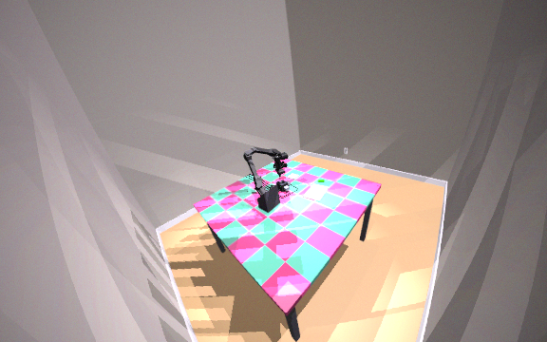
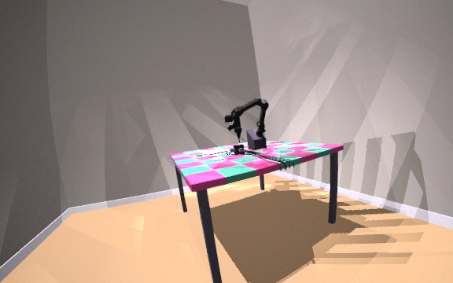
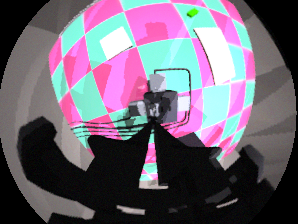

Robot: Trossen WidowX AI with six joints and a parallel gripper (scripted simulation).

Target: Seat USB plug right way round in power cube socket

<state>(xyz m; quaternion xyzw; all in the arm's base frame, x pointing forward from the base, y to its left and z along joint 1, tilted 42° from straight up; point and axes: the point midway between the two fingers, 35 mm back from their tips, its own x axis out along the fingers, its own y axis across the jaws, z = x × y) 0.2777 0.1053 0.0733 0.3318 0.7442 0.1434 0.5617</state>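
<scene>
Right now my gripper tip is 20 mm above the USB plug. Also, from my gripper tip: pale flat sheet (160 mm ahead, 310 mm to the right, 130 mm below); then green object (340 mm ahead, 230 mm to the right, 130 mm below).
</scene>
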